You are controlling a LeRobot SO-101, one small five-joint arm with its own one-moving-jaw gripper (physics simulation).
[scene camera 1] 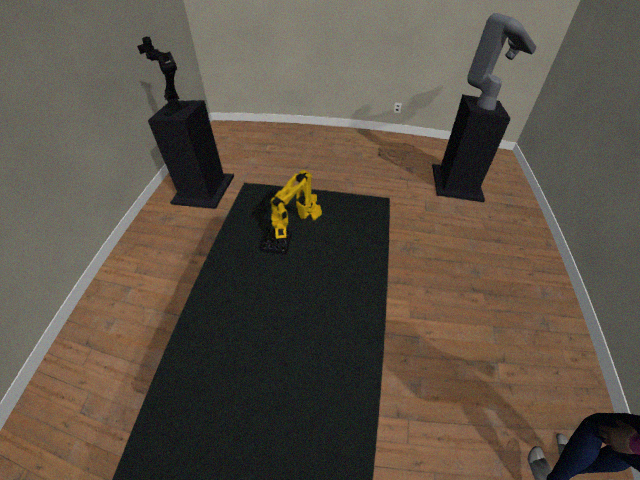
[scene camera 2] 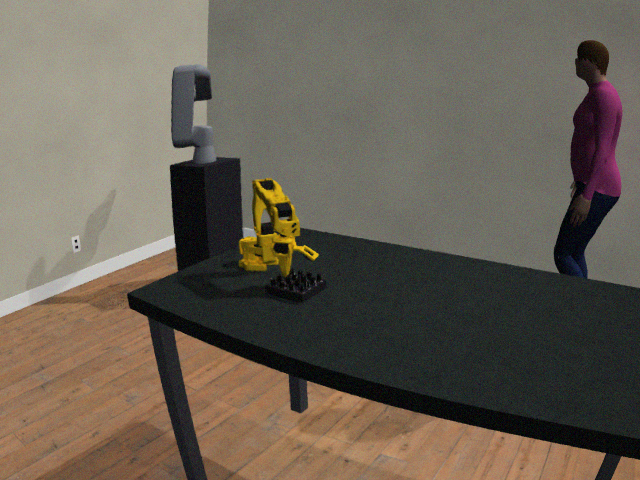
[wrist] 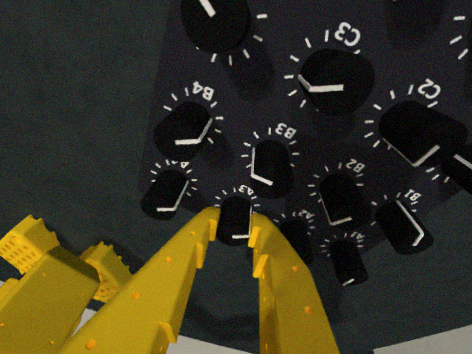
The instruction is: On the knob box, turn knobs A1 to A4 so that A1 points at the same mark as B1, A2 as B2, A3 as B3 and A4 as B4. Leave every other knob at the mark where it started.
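Pixels of known places: hand, its tool point: [scene camera 2: 286, 273] [wrist: 218, 220]; arm's base, origin of its link: [scene camera 1: 309, 215] [scene camera 2: 264, 265] [wrist: 74, 245].
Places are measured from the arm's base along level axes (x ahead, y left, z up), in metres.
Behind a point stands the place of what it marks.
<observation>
The black knob box [scene camera 1: 273, 245] {x 0.212, y -0.106, z 0.023 m} [scene camera 2: 295, 295] {x 0.216, y -0.155, z 0.017 m} [wrist: 270, 107] {x 0.180, y -0.082, z 0.023 m} lies on the table. My gripper [scene camera 2: 285, 274] [wrist: 234, 223] {x 0.140, y -0.084, z 0.034 m} is shut on knob A3 [wrist: 235, 212] {x 0.145, y -0.088, z 0.032 m}, one jaw pressed on each side. A3's white line shows on its right side in the wrist view, B3's [wrist: 272, 165] {x 0.172, y -0.087, z 0.038 m} on its left. Knobs A4 [wrist: 165, 192] {x 0.145, y -0.064, z 0.035 m} and B4 [wrist: 182, 127] {x 0.170, y -0.063, z 0.038 m} both have lines on their right sides. Knob B2 [wrist: 344, 200] {x 0.171, y -0.111, z 0.036 m} has its line at left, B1 [wrist: 401, 230] {x 0.170, y -0.137, z 0.035 m} at upper right. A1 [wrist: 348, 262] {x 0.145, y -0.139, z 0.034 m} shows a short line at its bottom. A2 [wrist: 299, 242] {x 0.146, y -0.115, z 0.034 m} is partly behind the right jaw; its line is hidden.
Knobs C3 [wrist: 345, 72] and C2 [wrist: 412, 125] {x 0.195, y -0.110, z 0.035 m} stand behind row B. Neighbouring knobs A4 and A2 stand close beside the jaws. The dark table [scene camera 1: 289, 335] {x 0.569, y 0.041, z 0.000 m} [scene camera 2: 413, 320] {x 0.500, y -0.111, z 0.000 m} extends around the box. A grey arm [scene camera 1: 483, 56] [scene camera 2: 181, 108] stands on a pedestal beyond the table.
</observation>
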